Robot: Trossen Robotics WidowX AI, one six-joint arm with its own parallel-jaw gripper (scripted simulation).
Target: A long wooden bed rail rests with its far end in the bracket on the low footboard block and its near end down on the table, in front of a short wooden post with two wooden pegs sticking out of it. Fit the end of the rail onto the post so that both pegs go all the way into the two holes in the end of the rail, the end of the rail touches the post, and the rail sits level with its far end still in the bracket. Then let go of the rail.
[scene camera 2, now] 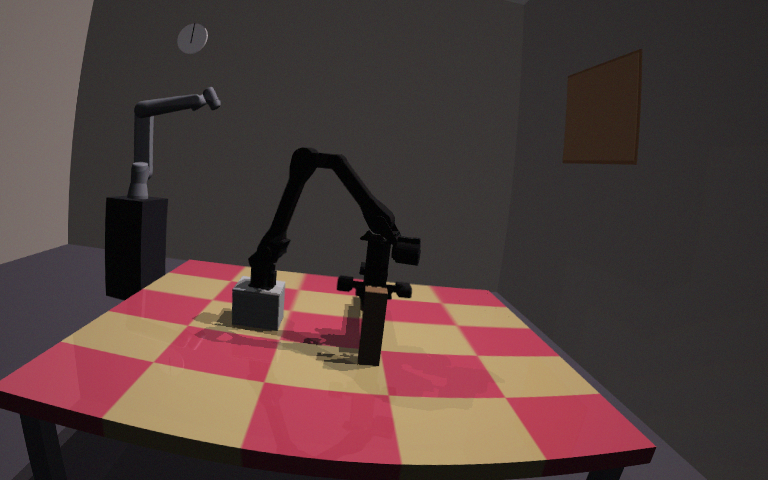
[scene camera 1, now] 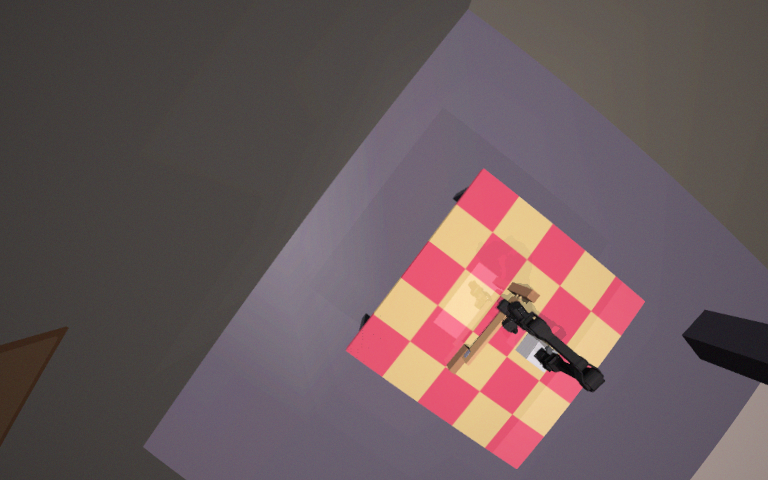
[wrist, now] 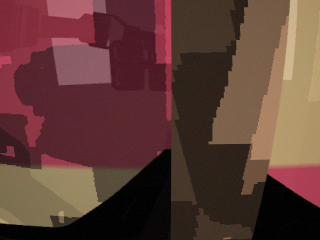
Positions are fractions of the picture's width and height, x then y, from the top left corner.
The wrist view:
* gripper: 0.62,0.67
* wooden rail: 0.71,0.29
